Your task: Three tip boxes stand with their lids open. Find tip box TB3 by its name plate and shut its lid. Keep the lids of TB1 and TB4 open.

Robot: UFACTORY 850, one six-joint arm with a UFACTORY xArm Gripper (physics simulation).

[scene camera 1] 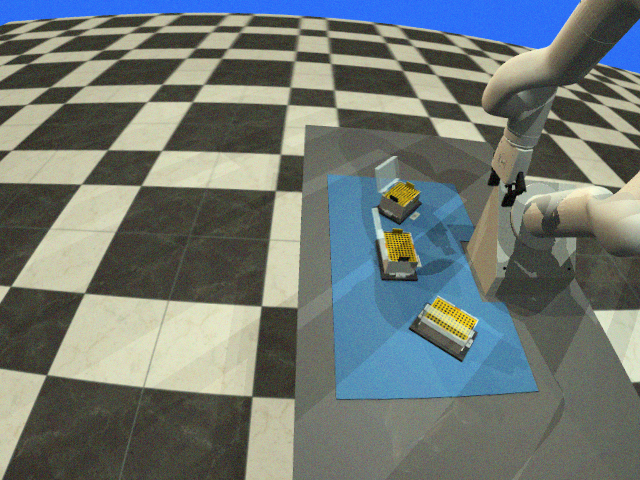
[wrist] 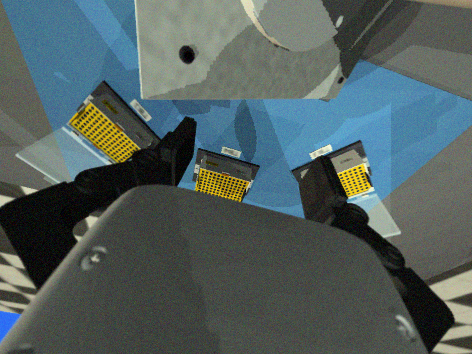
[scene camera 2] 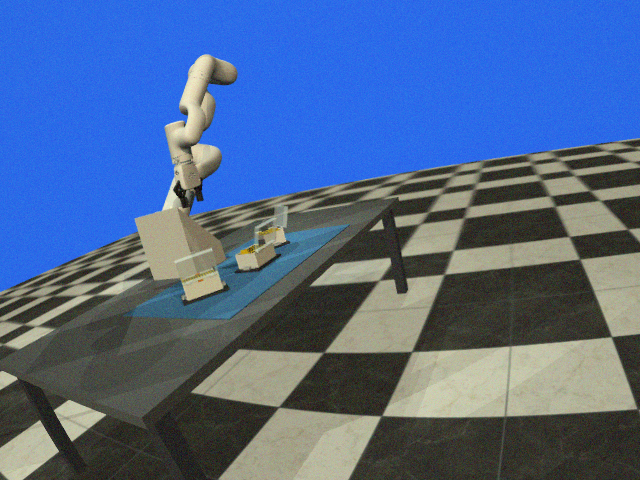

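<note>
Three tip boxes stand on the blue mat: one by its far edge in scene camera 1, a middle one, and one nearest that camera. Their clear lids stand open; the middle lid is hidden in the wrist view. White name plates lie on the base side; their text is too small to read, so I cannot tell which is TB3. My gripper is open and empty, high above, apart from all boxes.
The arm's base block stands beside the blue mat, close to the gripper. The grey table extends around the mat. In the wrist view, the fingers partly cover the left and right boxes.
</note>
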